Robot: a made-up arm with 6 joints.
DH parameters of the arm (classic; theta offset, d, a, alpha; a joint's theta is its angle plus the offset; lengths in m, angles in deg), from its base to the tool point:
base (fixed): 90 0.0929 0 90
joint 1: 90 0.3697 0.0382 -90
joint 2: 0 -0.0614 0.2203 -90
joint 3: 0 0.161 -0.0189 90
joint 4: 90 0.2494 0.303 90
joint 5: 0 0.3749 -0.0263 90
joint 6: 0 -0.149 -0.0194 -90
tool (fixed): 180 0.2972 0 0
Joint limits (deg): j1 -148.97..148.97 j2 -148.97..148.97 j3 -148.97..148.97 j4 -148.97..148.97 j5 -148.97..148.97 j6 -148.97..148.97
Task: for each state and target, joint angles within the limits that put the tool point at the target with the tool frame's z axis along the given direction. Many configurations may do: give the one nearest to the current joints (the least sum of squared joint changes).
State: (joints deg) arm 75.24 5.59 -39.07 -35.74 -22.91 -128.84
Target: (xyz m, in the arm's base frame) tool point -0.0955 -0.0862 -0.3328 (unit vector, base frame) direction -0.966 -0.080 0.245
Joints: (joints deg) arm 79.58 0.70 -77.99 -38.60 -15.79 -138.85
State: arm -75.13 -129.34 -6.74 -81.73 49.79 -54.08
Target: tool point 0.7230 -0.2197 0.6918 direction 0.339 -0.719 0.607
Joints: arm -102.07 -94.72 -35.65 -66.33 29.52 -14.51
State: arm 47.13 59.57 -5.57 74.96 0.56 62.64
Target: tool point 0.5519 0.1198 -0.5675 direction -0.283 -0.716 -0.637
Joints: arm 45.77 97.26 -39.66 66.12 -35.39 76.30
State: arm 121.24 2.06 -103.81 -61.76 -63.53 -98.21
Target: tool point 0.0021 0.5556 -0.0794 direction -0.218 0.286 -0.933
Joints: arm 148.97 24.79 -105.30 -21.66 -81.85 -59.26
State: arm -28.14 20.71 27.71 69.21 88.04 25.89
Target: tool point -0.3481 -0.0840 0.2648 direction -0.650 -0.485 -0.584
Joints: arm -51.12 6.40 62.00 98.33 96.33 41.60
